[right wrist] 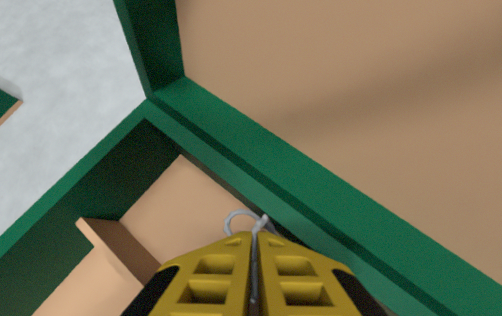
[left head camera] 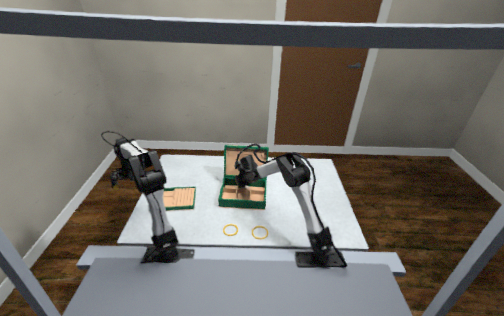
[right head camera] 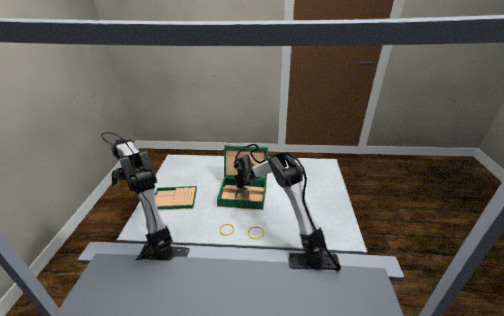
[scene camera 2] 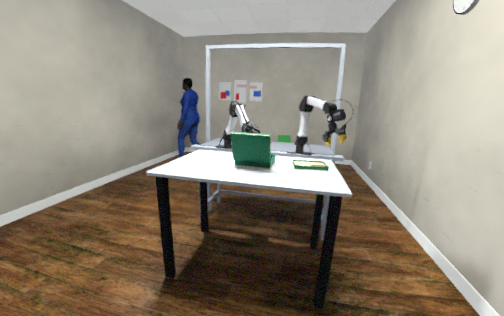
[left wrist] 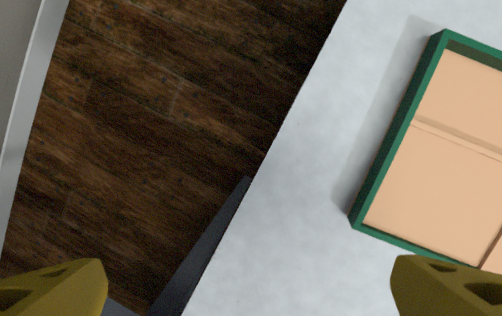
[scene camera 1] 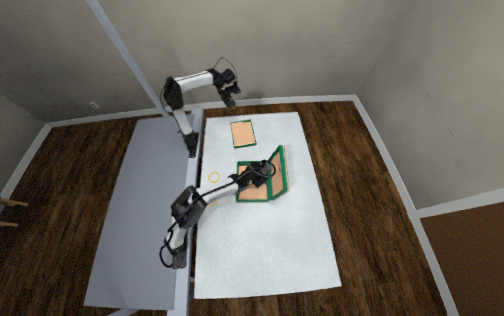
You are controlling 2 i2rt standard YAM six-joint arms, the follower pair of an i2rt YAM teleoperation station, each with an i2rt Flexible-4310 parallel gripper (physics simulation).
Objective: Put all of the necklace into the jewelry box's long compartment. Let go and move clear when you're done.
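Places are measured from the left arm's base along level axes (x ahead, y left, z up), in centimetres.
Where they show: left gripper, between the fingertips: [left head camera: 129, 186] [scene camera 2: 336, 144] [left wrist: 248, 272] [scene camera 1: 229, 102]; right gripper, between the fingertips: [right wrist: 254, 241] [left head camera: 238, 182] [right head camera: 238, 182] [scene camera 2: 258, 160]; left arm's base, origin of its link: [left head camera: 169, 256] [right head camera: 164, 254] [scene camera 2: 299, 153] [scene camera 1: 192, 145]; right arm's base, origin of its link: [left head camera: 319, 259] [right head camera: 313, 261] [scene camera 2: 227, 147] [scene camera 1: 180, 246].
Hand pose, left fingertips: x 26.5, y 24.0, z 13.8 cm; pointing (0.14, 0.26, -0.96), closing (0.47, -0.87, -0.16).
Note:
Each offset is from my left fingertips to the centre of the thing. "spot": to the spot under its first point.
The green jewelry box @(dx +16.8, dy -52.5, dz -3.9 cm) [left head camera: 243, 204] [right head camera: 241, 204] [scene camera 1: 252, 201] [scene camera 2: 251, 150] stands open near the middle of the table, its lid raised. My right gripper [right wrist: 254, 241] is shut on the silver necklace @(spot: dx +20.7, dy -47.6, dz -14.4 cm) [right wrist: 242, 213], low over the box's long compartment @(spot: dx +19.0, dy -43.9, dz -14.6 cm) [right wrist: 182, 200] along the hinge side. A small loop of the necklace shows past the fingertips; the rest is hidden behind the fingers. The arm covers this spot in the head views. My left gripper [left wrist: 248, 272] [scene camera 2: 334, 140] is open and empty, high beyond the table's left edge in the head views.
A green tray with peach lining @(dx +8.0, dy -16.5, dz -13.9 cm) [left head camera: 194, 198] [right head camera: 195, 197] [scene camera 1: 245, 146] [scene camera 2: 311, 168] [left wrist: 385, 155] lies on the table left of the box in the head views. Two yellow rings @(dx -10.4, dy -47.6, dz -14.9 cm) [left head camera: 230, 224] @(dx -11.2, dy -61.2, dz -15.0 cm) [left head camera: 260, 238] lie in front of the box. The raised lid @(spot: dx +23.4, dy -41.7, dz -7.3 cm) [right wrist: 150, 50] and a divider @(spot: dx +15.5, dy -43.9, dz -12.1 cm) [right wrist: 117, 250] border the compartment.

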